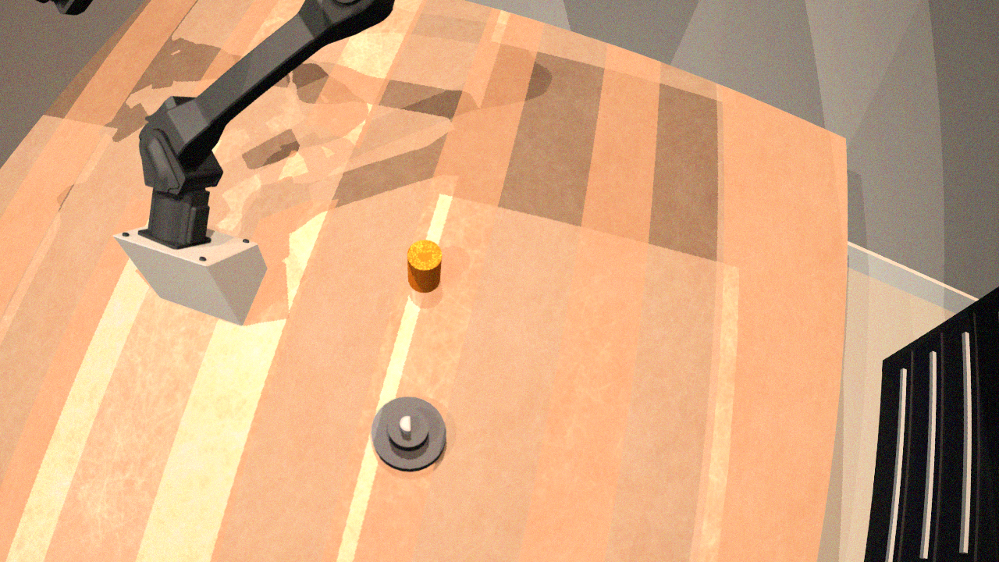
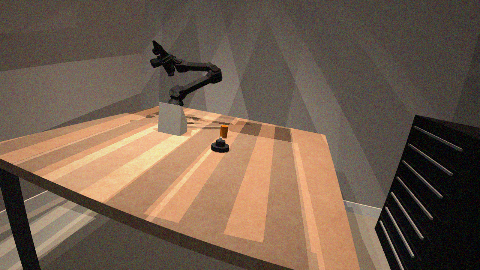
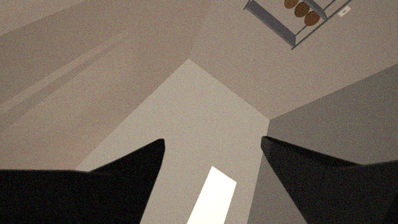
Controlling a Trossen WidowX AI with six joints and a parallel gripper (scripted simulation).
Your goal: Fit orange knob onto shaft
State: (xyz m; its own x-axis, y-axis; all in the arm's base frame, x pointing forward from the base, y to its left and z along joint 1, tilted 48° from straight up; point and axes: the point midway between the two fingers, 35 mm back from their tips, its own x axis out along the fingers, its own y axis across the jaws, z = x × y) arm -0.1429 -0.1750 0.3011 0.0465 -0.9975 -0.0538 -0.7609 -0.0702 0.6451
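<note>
Right now my gripper tip is 450 mm short of the orange knob, 50 mm to the right of it and 410 mm above it. Round my gripper tip: round pedestal: 510 mm ahead, 140 mm to the right, 420 mm below.
</note>
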